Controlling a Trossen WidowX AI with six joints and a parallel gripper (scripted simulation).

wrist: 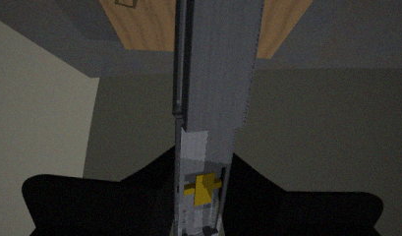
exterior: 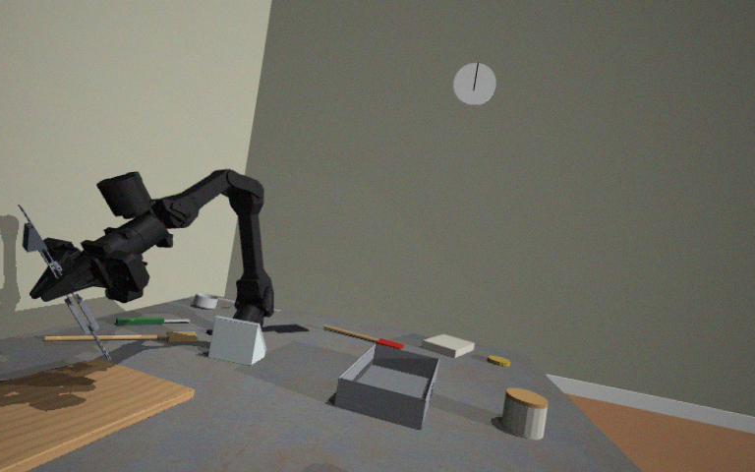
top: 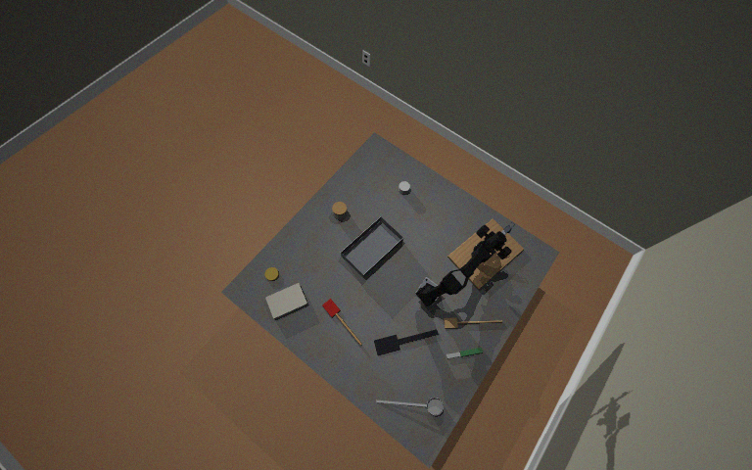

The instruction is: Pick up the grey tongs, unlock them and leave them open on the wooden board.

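Right now my gripper tip is 1 cm short of the yellow lock piece, 3 cm to the right of it and 2 cm below it. From my gripper tip the other things lie so: roasting tin: 55 cm ahead, 34 cm to the left, 15 cm below; wooden board: 1 cm ahead, 3 cm to the left, 17 cm below; black spatula: 16 cm ahead, 68 cm to the left, 18 cm below.
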